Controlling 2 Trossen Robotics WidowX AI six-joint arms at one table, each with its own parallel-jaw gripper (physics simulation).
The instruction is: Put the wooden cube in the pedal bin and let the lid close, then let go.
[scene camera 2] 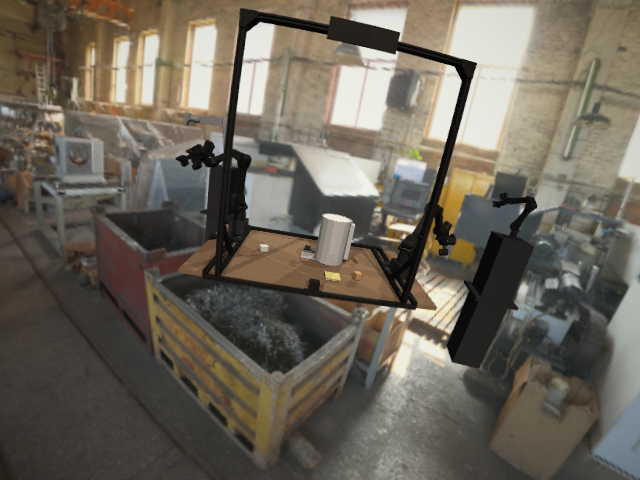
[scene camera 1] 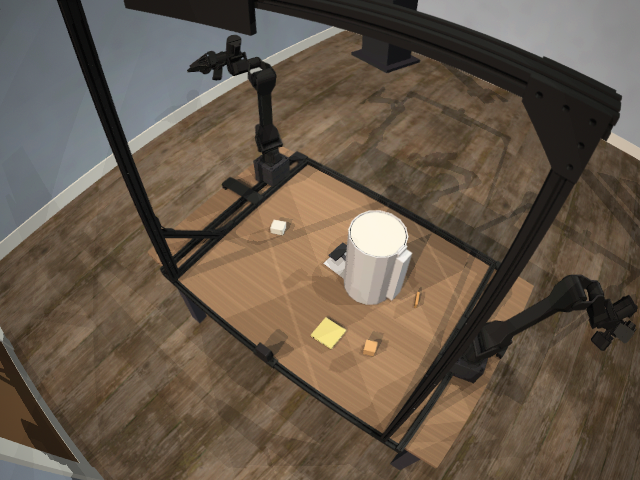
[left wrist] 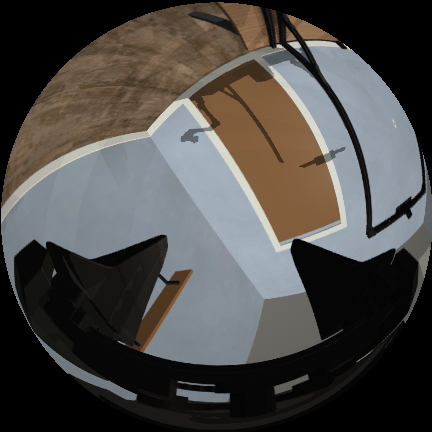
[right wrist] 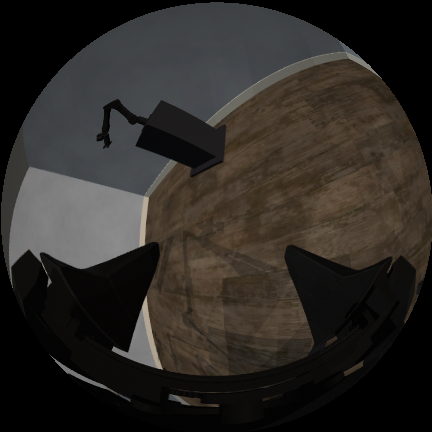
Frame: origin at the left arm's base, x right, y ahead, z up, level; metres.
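Seen in the pictures: left gripper, fingertip midpoint: (scene camera 2: 180, 155) (scene camera 1: 188, 69) (left wrist: 232, 244); right gripper, fingertip midpoint: (scene camera 2: 445, 247) (right wrist: 224, 251); left arm's base, link origin: (scene camera 2: 239, 219) (scene camera 1: 271, 159); right arm's base, link origin: (scene camera 2: 403, 261) (scene camera 1: 473, 353).
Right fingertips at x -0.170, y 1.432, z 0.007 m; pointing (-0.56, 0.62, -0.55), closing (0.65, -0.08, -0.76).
Pixels of each thing's top centre, then the offset from my right fingertips to it. "pt": a spot on its surface instead.
- wooden cube, top centre: (scene camera 1: 370, 345) (scene camera 2: 357, 272) dz -0.077, dx +0.524, dy -0.708 m
- pedal bin, top centre: (scene camera 1: 378, 232) (scene camera 2: 337, 217) dz +0.145, dx +0.327, dy -0.853 m
- white block, top centre: (scene camera 1: 278, 225) (scene camera 2: 264, 245) dz -0.083, dx +0.352, dy -1.230 m
- yellow square, surface spot: (scene camera 1: 328, 333) (scene camera 2: 333, 275) pt dz -0.101, dx +0.559, dy -0.838 m
- thin orange stick, top centre: (scene camera 1: 417, 298) dz -0.087, dx +0.292, dy -0.688 m
The wooden cube (scene camera 1: 370, 347) (scene camera 2: 357, 275), small and orange-tan, lies on the table, to the right of a yellow square. The pedal bin (scene camera 1: 368, 279) (scene camera 2: 332, 242) is a tall white cylinder standing upright, its flat lid (scene camera 1: 378, 234) down. Its black pedal (scene camera 1: 338, 252) sticks out on the left side, low down. My left gripper (scene camera 1: 195, 67) (left wrist: 232, 244) is open and empty, raised high beyond the table's far left corner. My right gripper (scene camera 1: 613, 335) (right wrist: 224, 251) is open and empty, off the table's right side. Both are far from the cube and the bin.
A white block (scene camera 1: 278, 226) (scene camera 2: 264, 248) lies at the left. The yellow square (scene camera 1: 328, 333) (scene camera 2: 332, 276) lies in front of the bin. A thin orange stick (scene camera 1: 417, 298) is right of the bin. A black frame post (scene camera 1: 124, 160) rises at the left, and black rails edge the table.
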